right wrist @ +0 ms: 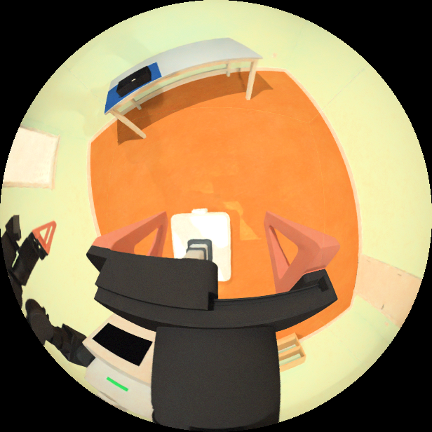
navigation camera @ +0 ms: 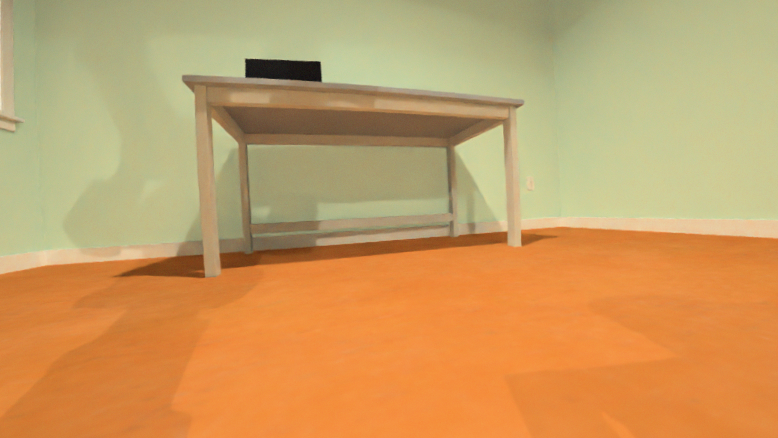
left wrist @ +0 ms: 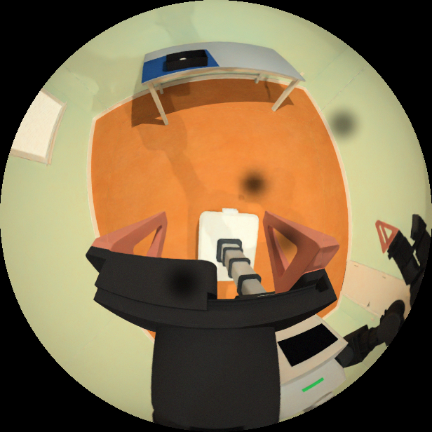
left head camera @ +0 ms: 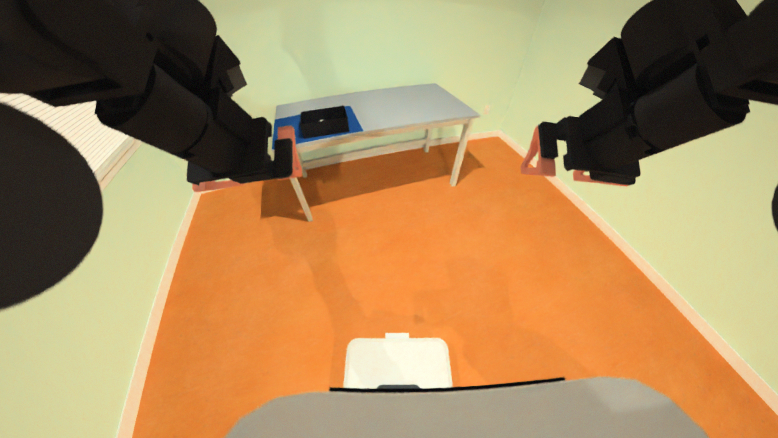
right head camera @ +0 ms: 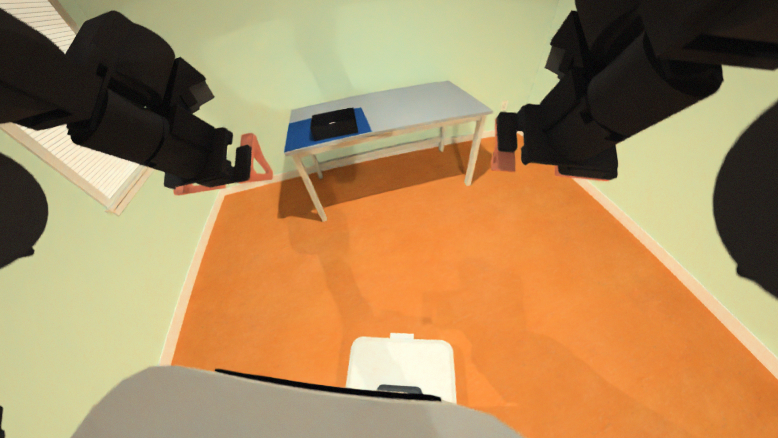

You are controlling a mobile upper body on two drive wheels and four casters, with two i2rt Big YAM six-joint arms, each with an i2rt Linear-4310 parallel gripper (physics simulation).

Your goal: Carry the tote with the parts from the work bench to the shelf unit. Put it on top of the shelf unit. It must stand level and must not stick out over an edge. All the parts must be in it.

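Frame: origin at the left arm's base, x ahead, y left, z up, level; millimetres.
Where they show: left gripper, between the fingertips: (left head camera: pixel 271 176) (right head camera: pixel 247 179); right gripper, between the fingertips: (left head camera: pixel 548 173) (right head camera: pixel 524 168).
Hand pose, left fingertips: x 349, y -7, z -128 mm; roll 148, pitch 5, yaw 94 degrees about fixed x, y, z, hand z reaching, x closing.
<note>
After its pixels a point has its place.
The black tote (left head camera: pixel 325 129) {x 1417, y 227, z -605 mm} (right head camera: pixel 334 129) {x 1417, y 226, z -591 mm} (left wrist: pixel 187 63) (right wrist: pixel 134 84) (navigation camera: pixel 283 70) {x 1417, y 227, z -590 mm} stands on a blue mat (left head camera: pixel 352 119) {x 1636, y 82, z -646 mm} (right head camera: pixel 363 120) {x 1638, y 73, z -646 mm} at the left end of the work bench (left head camera: pixel 402 106) {x 1866, y -290, z -648 mm} (right head camera: pixel 419 103) {x 1905, y -343, z -648 mm} (left wrist: pixel 245 56) (right wrist: pixel 195 53) (navigation camera: pixel 353 100) {x 1505, y -43, z -702 mm}. A small pale spot shows in the tote; the parts cannot be made out. My left gripper (left head camera: pixel 247 183) (right head camera: pixel 223 184) (left wrist: pixel 214 216) and right gripper (left head camera: pixel 566 175) (right head camera: pixel 536 170) {x 354, y -442, z -125 mm} (right wrist: pixel 215 214) are open and empty, far in front of the bench. A small light wooden unit (right wrist: pixel 301 347), possibly the shelf unit, shows partly at the lower right of the right wrist view.
My white base (left head camera: pixel 397 361) {x 207, y -223, z -1150 mm} (right head camera: pixel 402 361) {x 210, y -234, z -1150 mm} (left wrist: pixel 206 230) (right wrist: pixel 222 250) stands on the orange floor (left head camera: pixel 413 261) {x 913, y -365, z -1410 mm} (navigation camera: pixel 381 326) {x 846, y -178, z -1410 mm}, away from the bench. Green walls enclose the room, one close behind the bench. The bench legs (left head camera: pixel 461 155) {x 1757, y -827, z -1035 mm} (navigation camera: pixel 209 184) {x 1314, y 498, z -1053 mm} reach the floor. A window (left wrist: pixel 37 127) (right wrist: pixel 31 157) is at the left.
</note>
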